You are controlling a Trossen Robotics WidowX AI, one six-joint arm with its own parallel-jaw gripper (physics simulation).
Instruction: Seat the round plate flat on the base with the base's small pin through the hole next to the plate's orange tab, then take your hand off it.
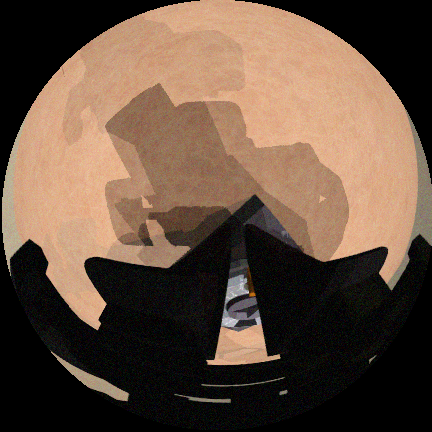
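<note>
The round plate shows through the narrow gap between my fingers, as a pale grey, speckled strip with a dark round opening or disc in it. Its orange tab is partly covered by the right finger. My gripper is drawn nearly together, with a slim gap and nothing held between the fingers. The fingers hide most of the plate. I cannot make out the base, its small pin or the hole beside the tab, nor tell whether the plate lies flat.
A dark grey-blue form shows just beyond the fingertips, partly hidden by the right finger. The light tan table top spreads around, with broad brown shadows of the arm across its middle. Greyish floor shows at the left and right edges.
</note>
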